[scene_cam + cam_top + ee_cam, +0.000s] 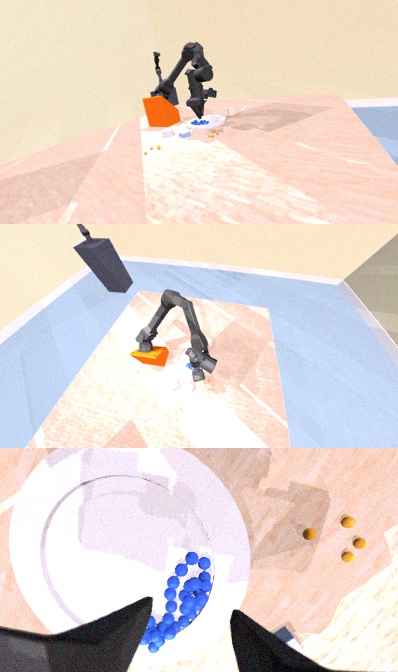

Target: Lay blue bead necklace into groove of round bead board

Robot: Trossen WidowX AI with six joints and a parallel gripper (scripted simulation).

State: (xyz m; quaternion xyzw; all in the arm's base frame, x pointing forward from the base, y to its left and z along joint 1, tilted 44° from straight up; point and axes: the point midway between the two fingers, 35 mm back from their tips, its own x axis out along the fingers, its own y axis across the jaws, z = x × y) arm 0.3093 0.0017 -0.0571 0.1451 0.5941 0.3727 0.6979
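The round white bead board lies 10 mm behind my gripper tip, 50 mm to the left of it and 30 mm below it. From my gripper tip the other things lie so: white block (120 mm behind, 120 mm to the right, 30 mm below); light blue cube (20 mm behind, 120 mm to the right, 30 mm below); beige cube (70 mm ahead, 190 mm to the left, 30 mm below).
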